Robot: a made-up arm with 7 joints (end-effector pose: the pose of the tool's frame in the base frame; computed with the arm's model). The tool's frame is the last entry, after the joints. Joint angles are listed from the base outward.
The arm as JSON. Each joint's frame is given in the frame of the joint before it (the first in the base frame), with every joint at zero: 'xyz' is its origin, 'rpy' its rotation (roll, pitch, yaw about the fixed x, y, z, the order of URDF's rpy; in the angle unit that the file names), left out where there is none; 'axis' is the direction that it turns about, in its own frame. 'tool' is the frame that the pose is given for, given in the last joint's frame.
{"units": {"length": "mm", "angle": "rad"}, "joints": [
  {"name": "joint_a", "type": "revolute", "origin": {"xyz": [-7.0, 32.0, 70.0], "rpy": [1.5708, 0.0, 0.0]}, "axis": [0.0, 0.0, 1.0]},
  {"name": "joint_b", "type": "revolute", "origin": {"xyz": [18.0, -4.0, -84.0], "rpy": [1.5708, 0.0, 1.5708]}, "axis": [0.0, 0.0, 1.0]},
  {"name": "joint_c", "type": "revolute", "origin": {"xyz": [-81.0, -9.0, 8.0], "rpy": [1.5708, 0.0, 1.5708]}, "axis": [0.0, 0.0, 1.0]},
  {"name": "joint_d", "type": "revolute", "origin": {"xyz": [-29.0, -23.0, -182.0], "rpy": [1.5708, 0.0, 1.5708]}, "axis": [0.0, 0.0, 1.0]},
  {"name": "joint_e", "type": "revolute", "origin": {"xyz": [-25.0, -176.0, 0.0], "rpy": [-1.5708, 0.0, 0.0]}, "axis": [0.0, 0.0, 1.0]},
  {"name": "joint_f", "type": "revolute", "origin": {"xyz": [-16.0, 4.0, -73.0], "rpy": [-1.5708, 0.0, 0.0]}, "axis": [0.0, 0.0, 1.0]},
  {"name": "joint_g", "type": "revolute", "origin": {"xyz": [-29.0, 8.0, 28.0], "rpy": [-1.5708, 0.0, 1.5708]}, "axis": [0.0, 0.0, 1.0]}
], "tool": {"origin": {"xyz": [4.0, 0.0, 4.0], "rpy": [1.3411, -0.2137, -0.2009]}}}
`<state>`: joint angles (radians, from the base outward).
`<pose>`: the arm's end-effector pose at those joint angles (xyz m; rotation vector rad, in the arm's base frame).
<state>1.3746 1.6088 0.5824 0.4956 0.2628 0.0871 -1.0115</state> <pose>-0.0830 0.6406 0.1060 1.0223 2.3992 -1.0064</pose>
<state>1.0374 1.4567 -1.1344 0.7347 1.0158 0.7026 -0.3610</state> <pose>0.1269 0.5978 0.0643 -0.8726 -0.4753 1.8079</pose>
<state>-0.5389 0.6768 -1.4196 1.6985 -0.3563 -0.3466 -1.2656</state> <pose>-0.0740 0.1157 -0.3163 -1.5527 0.3924 0.1932</pose>
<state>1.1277 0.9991 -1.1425 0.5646 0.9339 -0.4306 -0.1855</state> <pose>0.3151 0.5447 -0.0111 -1.3222 -0.6511 0.4631</pose>
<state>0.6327 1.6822 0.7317 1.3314 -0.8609 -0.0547 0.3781</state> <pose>-0.0495 0.4467 0.3572 0.3346 -1.1770 0.8169</pose>
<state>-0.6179 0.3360 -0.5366 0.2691 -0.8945 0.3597 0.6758</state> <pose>-0.2090 0.3586 -0.3512 0.5558 2.2070 0.9408</pose>
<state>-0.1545 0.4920 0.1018 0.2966 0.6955 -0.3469 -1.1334</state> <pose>-0.0778 0.4039 -0.3919 -0.5559 -1.1208 2.0830</pose>
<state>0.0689 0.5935 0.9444 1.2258 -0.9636 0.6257 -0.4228</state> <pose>0.0731 0.5023 -0.1122 -0.0456 -0.9915 1.7300</pose>
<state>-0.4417 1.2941 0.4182 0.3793 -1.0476 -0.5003 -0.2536</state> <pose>0.0215 0.6501 0.0081 0.3913 0.3511 0.7221</pose>
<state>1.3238 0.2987 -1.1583 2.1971 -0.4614 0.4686 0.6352</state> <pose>0.2380 0.0211 0.1948 -0.1641 -0.1243 -1.0447</pose>
